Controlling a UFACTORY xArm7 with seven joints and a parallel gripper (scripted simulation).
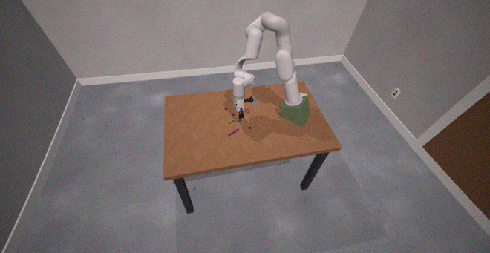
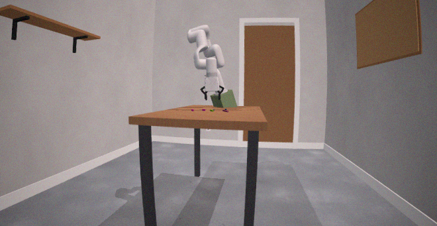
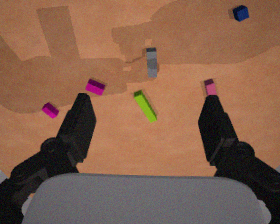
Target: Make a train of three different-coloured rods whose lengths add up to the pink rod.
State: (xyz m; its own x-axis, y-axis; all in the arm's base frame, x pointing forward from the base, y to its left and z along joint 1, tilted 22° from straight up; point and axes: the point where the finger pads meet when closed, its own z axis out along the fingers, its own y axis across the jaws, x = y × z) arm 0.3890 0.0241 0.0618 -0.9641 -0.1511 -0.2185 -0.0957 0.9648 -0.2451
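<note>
My gripper is now 60 mm past the blue rod, 90 mm to the right of it and 80 mm above it. Round my hand: lime rod (60 mm ahead, 10 mm to the left, 80 mm below); pink rod (60 mm ahead, 100 mm to the left, 80 mm below); grey rod (10 mm to the left, 80 mm below).
</note>
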